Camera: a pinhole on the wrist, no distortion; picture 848 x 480 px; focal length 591.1 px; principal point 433.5 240.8 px. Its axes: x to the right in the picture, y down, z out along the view. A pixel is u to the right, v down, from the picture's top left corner.
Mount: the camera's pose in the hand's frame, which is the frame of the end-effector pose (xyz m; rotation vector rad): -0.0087 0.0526 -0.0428 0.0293 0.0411 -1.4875
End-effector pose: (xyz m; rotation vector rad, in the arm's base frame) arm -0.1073 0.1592 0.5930 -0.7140 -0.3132 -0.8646
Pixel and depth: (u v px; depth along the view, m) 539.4 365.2 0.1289
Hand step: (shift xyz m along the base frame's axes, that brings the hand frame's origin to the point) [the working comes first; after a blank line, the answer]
In the camera's frame: 0.0231 0.0271 0.1289

0.0361 0.0569 0.0615
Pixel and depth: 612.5 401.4 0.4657
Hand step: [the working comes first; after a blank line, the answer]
In the camera's frame: 0.1410 0.1265 0.4657

0.0181 0.1632 0.4159
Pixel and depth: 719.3 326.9 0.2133
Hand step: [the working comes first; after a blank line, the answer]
In the camera's frame: 0.1031 0.0311 0.2133

-0.0195 0.0690 0.1630
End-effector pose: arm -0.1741 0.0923 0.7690 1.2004 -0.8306 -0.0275
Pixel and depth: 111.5 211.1 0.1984
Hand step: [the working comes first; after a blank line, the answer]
In the camera's frame: -0.1081 -0.0100 0.1984

-0.1710 -0.0584 0.1280
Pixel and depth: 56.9 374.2 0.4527
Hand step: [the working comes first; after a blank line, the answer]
In the camera's frame: -0.2884 0.1022 0.4527

-0.3223 -0.2421 0.3584
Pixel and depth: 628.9 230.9 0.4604
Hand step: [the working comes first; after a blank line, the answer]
In the camera's frame: 0.1522 -0.0077 0.4604

-0.1894 -0.3795 -0.0536
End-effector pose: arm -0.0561 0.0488 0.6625 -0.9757 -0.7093 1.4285
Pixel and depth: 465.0 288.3 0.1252
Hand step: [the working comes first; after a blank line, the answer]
In the camera's frame: 0.0067 0.0101 0.1252

-0.0913 0.0087 0.0013
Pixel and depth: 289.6 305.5 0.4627
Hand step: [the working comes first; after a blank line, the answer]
In the camera's frame: -0.1126 0.0506 0.4627

-0.4408 0.0727 0.0605
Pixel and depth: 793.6 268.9 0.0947
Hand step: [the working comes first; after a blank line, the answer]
In the camera's frame: 0.0577 0.0045 0.0947

-0.0390 0.0084 0.0301
